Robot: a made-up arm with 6 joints.
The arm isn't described. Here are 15 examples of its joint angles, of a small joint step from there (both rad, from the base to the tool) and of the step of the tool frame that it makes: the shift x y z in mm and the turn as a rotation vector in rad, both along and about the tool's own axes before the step.
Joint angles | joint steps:
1: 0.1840 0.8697 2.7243 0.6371 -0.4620 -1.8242 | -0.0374 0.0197 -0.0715 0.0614 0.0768 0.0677
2: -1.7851 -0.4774 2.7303 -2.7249 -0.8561 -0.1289 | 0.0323 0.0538 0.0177 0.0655 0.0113 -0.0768
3: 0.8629 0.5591 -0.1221 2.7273 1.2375 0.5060 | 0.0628 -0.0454 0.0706 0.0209 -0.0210 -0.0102
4: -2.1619 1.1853 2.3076 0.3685 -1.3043 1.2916 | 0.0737 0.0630 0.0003 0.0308 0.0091 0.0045
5: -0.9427 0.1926 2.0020 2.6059 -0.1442 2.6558 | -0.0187 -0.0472 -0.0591 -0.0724 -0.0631 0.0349
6: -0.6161 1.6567 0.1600 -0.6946 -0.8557 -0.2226 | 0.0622 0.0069 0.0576 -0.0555 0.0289 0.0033
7: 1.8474 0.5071 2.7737 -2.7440 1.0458 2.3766 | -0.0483 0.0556 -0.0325 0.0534 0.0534 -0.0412
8: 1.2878 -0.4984 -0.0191 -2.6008 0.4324 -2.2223 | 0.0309 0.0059 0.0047 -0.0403 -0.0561 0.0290
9: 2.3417 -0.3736 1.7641 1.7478 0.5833 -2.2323 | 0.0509 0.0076 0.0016 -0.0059 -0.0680 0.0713
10: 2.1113 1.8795 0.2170 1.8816 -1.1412 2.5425 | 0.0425 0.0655 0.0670 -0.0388 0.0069 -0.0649
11: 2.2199 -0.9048 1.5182 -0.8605 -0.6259 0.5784 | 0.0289 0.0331 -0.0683 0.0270 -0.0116 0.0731
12: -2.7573 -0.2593 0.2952 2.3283 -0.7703 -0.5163 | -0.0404 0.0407 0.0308 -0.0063 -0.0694 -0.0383
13: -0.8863 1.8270 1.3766 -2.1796 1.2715 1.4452 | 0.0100 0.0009 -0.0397 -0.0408 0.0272 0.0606
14: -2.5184 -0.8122 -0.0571 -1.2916 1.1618 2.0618 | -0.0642 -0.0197 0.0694 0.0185 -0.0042 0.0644
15: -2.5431 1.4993 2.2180 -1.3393 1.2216 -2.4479 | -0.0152 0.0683 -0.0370 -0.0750 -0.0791 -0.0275
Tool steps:
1: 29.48 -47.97 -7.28 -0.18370 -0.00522 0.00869
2: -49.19 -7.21 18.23 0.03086 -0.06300 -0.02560
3: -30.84 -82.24 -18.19 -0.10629 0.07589 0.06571
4: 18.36 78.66 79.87 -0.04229 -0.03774 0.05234
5: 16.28 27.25 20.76 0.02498 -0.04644 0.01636
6: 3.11 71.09 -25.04 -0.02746 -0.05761 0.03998
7: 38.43 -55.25 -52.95 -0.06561 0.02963 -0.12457
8: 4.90 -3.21 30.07 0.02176 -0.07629 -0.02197
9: -6.82 -38.56 21.98 -0.01485 -0.07706 -0.05894
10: -14.85 -37.00 -44.55 0.06252 0.01300 -0.00079
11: 35.95 -63.24 -77.90 -0.03887 0.08829 -0.03444
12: 18.24 19.35 -20.16 -0.00582 0.07706 -0.04324
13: 2.96 -14.22 -35.09 -0.09220 0.02394 -0.04976
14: 3.53 -71.71 45.45 -0.01803 -0.05670 -0.09431
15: -20.85 93.61 72.86 -0.02658 -0.13350 0.03671
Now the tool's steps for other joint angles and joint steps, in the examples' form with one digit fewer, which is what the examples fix.
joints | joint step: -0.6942 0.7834 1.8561 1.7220 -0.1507 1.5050 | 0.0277 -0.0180 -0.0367 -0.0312 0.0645 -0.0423
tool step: 7.2 -42.1 6.9 0.0979 -0.0241 -0.0770
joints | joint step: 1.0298 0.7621 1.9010 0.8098 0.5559 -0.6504 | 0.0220 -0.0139 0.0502 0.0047 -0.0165 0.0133
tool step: 14.3 11.3 55.5 -0.0138 -0.0562 -0.0084
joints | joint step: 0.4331 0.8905 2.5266 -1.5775 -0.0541 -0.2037 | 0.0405 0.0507 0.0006 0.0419 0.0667 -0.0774
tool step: -14.8 -61.3 11.5 0.0867 -0.0692 -0.0266
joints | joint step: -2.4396 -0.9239 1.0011 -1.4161 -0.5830 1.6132 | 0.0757 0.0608 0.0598 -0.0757 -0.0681 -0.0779
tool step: -3.3 -38.6 -26.4 0.2097 -0.0491 0.0449
